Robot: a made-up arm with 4 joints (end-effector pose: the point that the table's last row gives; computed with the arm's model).
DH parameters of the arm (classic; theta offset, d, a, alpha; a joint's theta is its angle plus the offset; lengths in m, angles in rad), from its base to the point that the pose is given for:
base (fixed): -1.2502 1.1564 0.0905 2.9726
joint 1: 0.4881 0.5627 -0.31 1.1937
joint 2: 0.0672 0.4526 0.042 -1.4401
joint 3: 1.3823 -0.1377 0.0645 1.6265
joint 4: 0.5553 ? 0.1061 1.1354
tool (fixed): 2.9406 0.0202 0 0
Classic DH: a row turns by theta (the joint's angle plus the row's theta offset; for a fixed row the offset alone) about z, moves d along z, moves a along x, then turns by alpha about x.
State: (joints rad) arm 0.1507 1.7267 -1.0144 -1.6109
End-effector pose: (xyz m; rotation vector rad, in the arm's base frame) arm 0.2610 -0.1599 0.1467 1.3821 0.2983 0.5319
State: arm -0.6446 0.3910 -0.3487 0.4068
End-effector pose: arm 0.1768 0.1020 0.3616 1.2147 -0.2678 0.4934
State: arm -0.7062 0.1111 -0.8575 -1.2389
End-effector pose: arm 0.3344 0.1824 0.5246 -0.0487 1.1678 1.1662
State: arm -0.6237 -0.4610 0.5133 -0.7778
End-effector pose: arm 0.0887 0.2567 0.6480 -0.1873 0.4639 -0.0910
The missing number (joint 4, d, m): 0.1205
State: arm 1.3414 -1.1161 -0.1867 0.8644
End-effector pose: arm 0.2102 -0.5470 0.6133 -0.4196 -0.2583 -0.3145
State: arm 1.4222 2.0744 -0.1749 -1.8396
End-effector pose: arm 0.0693 -0.4001 0.1780 2.0098 -0.6013 -0.2295
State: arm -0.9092 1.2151 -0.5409 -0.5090
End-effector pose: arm 0.0338 0.1303 0.2405 1.6121 0.6662 0.6132
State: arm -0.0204 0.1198 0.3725 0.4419
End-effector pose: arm 0.2118 -0.0069 0.4602 0.3343 -0.6147 -0.4210
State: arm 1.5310 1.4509 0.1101 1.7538
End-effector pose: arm 0.0851 -0.5160 0.2686 1.1852 2.1103 1.4273
